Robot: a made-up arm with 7 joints.
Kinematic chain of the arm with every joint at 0, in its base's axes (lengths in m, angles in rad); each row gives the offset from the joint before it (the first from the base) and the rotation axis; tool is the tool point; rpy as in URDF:
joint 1: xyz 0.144 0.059 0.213 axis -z
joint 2: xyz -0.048 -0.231 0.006 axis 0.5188 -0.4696 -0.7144
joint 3: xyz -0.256 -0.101 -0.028 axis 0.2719 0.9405 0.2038
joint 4: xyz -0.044 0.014 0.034 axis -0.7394 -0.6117 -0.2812
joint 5: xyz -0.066 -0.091 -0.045 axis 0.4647 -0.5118 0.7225
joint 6: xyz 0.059 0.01 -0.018 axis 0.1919 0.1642 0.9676
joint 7: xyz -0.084 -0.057 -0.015 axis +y
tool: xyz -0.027 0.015 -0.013 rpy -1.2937 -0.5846 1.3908
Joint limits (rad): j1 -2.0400..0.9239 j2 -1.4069..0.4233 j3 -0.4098..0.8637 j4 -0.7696..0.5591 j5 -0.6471..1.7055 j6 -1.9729..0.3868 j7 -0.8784..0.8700
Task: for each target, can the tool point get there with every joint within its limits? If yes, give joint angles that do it. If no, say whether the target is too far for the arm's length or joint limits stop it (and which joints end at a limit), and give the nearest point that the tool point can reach.
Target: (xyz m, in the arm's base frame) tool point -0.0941 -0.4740 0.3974
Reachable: yes | joints -0.1682 -0.8009 0.4428 0.2701 0.8067 -1.5022 0.3505
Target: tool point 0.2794 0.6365 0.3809
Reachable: no: joint limits stop it (at a limit: joint 1, joint 2, joint 3, joint 4, joint 6, joint 7) | nearest point 0.5452 0.3495 0.5154 | short by 0.414 m
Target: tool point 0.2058 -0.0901 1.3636
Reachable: no: too far | nearest point 0.2866 -0.2851 0.6401 | short by 0.754 m
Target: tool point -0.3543 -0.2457 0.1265
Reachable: yes | joints 0.0298 0.1472 0.2777 -0.1767 -0.4063 -0.6911 -0.3989
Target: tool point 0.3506 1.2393 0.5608
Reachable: no: too far | nearest point 0.5454 0.3547 0.5462 | short by 0.906 m
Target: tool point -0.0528 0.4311 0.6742
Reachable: no: joint limits stop it (at a limit: joint 1, joint 2, joint 3, joint 4, joint 6) | nearest point -0.2665 0.2476 0.2596 | short by 0.501 m
